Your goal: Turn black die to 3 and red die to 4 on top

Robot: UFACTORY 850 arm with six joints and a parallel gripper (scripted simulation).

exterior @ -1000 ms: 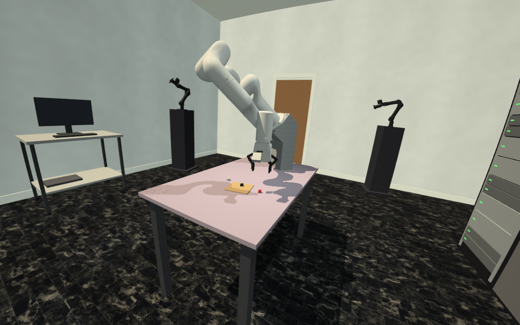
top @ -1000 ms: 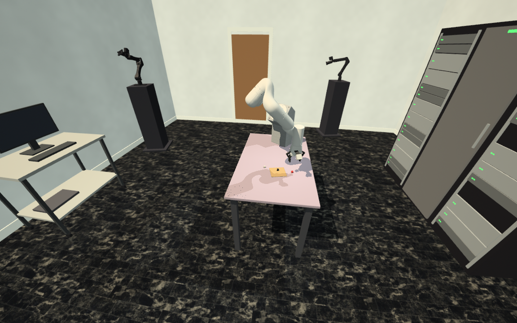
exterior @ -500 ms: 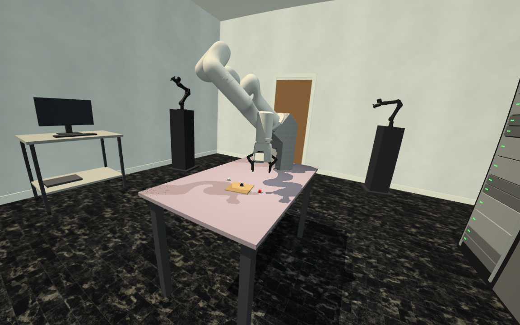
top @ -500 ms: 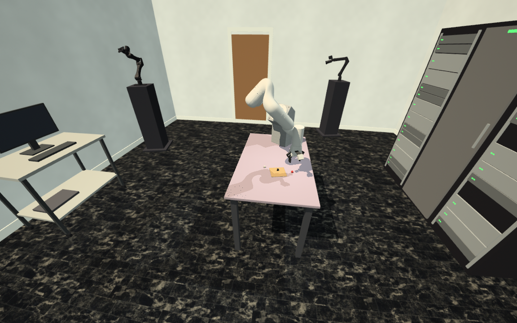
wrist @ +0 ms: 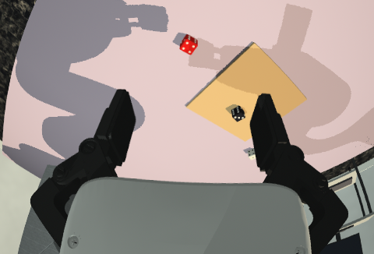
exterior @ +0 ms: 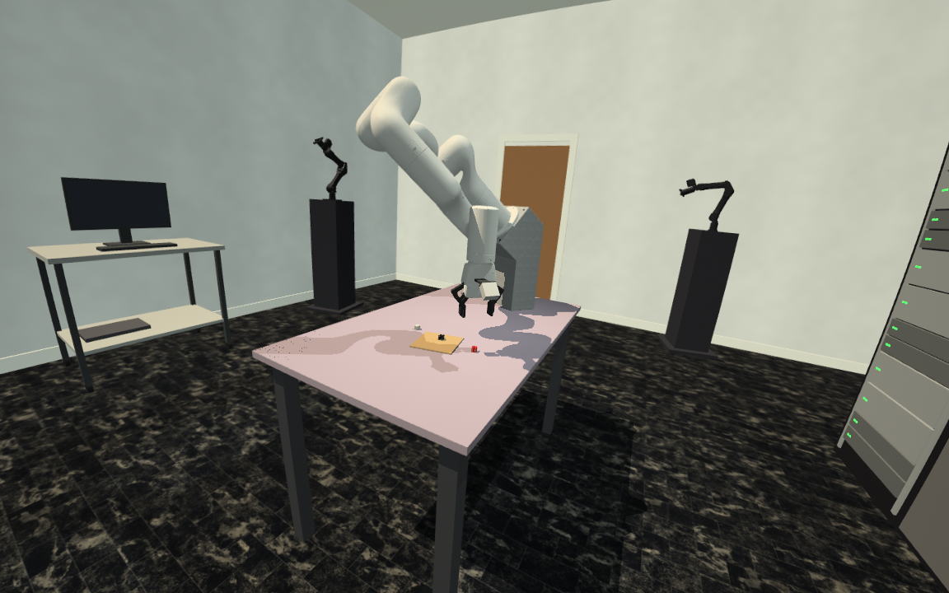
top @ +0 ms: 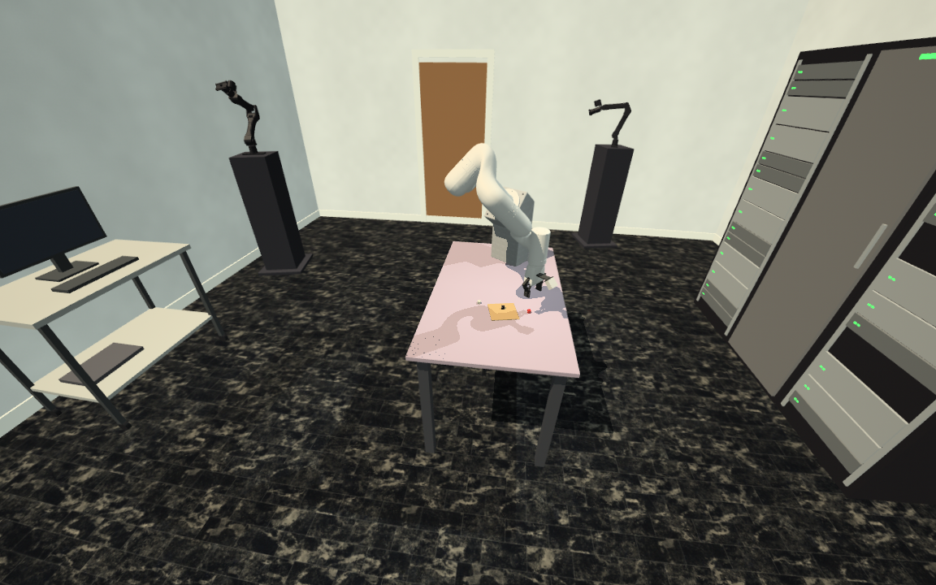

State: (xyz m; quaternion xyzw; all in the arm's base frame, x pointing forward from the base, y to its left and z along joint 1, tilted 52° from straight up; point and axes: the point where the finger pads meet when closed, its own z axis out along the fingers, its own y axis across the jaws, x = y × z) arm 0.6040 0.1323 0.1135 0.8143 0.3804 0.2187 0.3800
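The red die is 130 mm below my hand and 10 mm behind it. Round my hand: mat (130 mm to the right, 130 mm below, 30 mm behind); then white die (240 mm to the right, 130 mm below, 120 mm behind); then black die (130 mm to the right, 120 mm below, 60 mm behind).
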